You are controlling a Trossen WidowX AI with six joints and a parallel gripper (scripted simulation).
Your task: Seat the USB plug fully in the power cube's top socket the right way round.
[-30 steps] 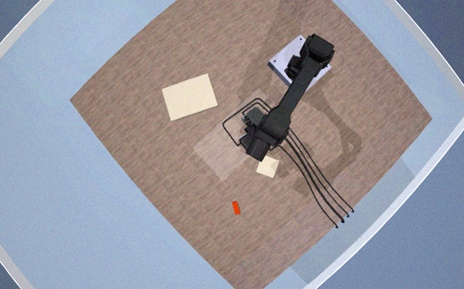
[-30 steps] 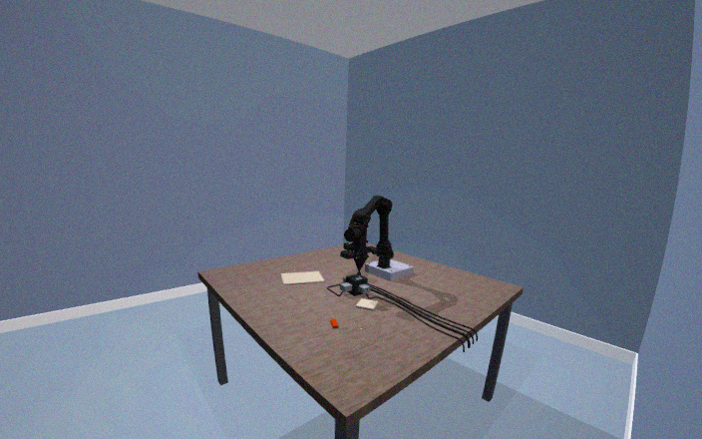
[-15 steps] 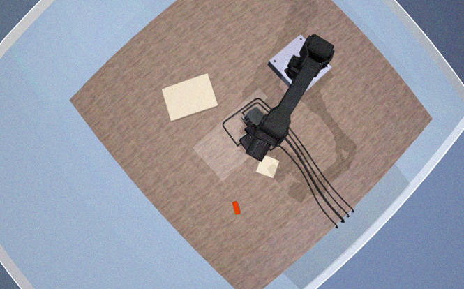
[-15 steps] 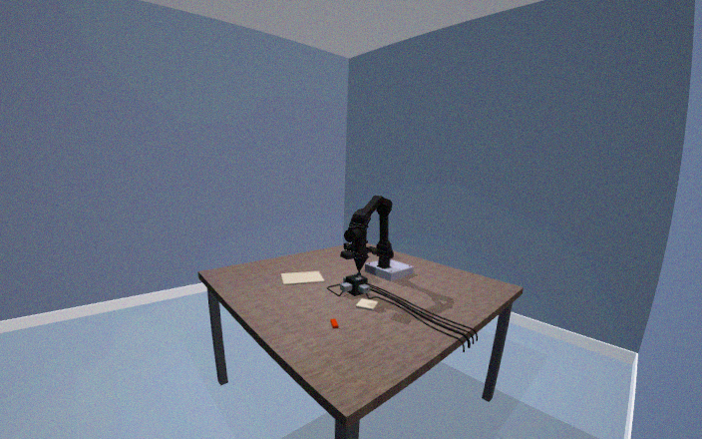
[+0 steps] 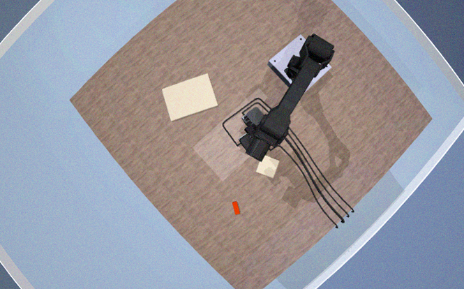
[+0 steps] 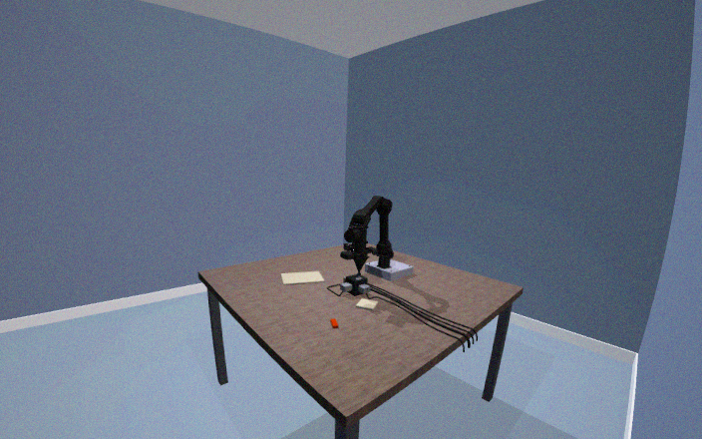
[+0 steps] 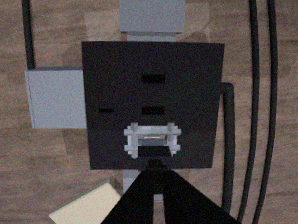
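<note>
Now: gripper tip 50 mm above the grey-framed USB socket. Round my gripper tip: cream pad: 130 mm to the left, 110 mm below, 50 mm ahead; cream sheet: 320 mm to the right, 130 mm ahead, 110 mm below; orange block: 270 mm ahead, 190 mm to the left, 110 mm below.
</note>
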